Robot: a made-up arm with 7 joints.
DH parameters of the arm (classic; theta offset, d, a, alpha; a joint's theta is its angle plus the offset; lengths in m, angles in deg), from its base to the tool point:
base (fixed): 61.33 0 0.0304 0
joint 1: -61.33 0.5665 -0.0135 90
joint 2: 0 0.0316 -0.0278 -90
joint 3: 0 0.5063 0.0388 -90
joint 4: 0 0.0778 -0.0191 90
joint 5: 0 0.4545 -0.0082 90
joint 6: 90 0.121 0.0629 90
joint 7: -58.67 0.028 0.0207 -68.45
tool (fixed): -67.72 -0.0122 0 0
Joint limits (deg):
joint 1: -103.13..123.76
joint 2: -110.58..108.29
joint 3: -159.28..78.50
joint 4: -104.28..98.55
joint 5: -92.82..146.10
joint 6: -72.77..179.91
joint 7: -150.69..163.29
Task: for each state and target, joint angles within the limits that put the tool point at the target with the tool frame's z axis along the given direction. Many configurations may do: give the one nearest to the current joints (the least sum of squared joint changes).
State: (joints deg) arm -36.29 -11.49 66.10 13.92 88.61 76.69 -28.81
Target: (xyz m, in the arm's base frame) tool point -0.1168 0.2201 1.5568 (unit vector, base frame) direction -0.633 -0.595 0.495
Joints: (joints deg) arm -49.25 8.10 63.88 -12.38 101.17 59.68 -79.44
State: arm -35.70 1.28 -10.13 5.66 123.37 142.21 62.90
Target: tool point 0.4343 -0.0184 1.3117 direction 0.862 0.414 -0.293
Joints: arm -32.61 -11.94 18.23 27.54 146.10 148.16 59.01
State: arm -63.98 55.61 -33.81 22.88 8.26 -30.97 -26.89
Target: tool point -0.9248 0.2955 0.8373 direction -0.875 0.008 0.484
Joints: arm -30.86 82.09 -48.79 26.70 14.34 13.22 -28.49
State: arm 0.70 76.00 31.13 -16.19 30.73 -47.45 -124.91
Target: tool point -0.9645 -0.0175 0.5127 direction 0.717 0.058 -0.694
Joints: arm -1.25 88.62 44.31 -25.73 44.49 -64.56 -141.86
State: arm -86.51 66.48 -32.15 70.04 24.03 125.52 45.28
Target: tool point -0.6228 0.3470 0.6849 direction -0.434 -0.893 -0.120
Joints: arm -60.61 104.89 -43.43 88.53 42.16 125.25 64.90
